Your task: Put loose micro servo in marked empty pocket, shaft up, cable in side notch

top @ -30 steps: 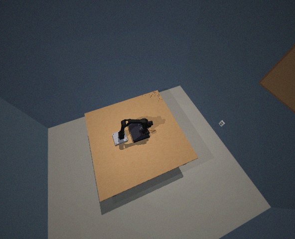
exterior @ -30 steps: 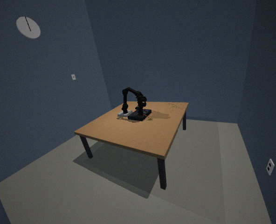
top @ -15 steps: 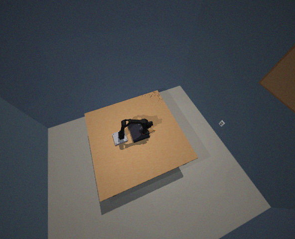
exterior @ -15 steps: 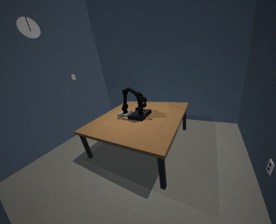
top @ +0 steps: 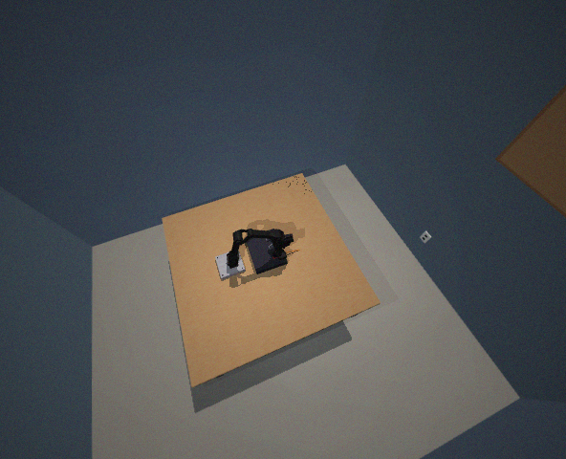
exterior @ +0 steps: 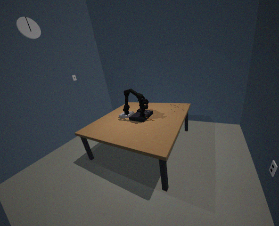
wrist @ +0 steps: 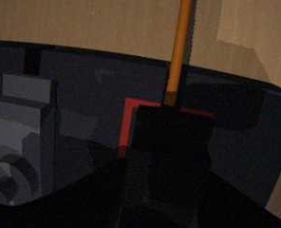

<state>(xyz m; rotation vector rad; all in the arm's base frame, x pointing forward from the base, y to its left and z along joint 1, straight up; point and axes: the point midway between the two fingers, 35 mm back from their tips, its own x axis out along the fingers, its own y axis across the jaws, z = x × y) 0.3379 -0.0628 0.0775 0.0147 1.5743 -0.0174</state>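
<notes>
The dark deck lies 120 mm behind my gripper tip, 80 mm to the left of it and 60 mm below it.
</notes>
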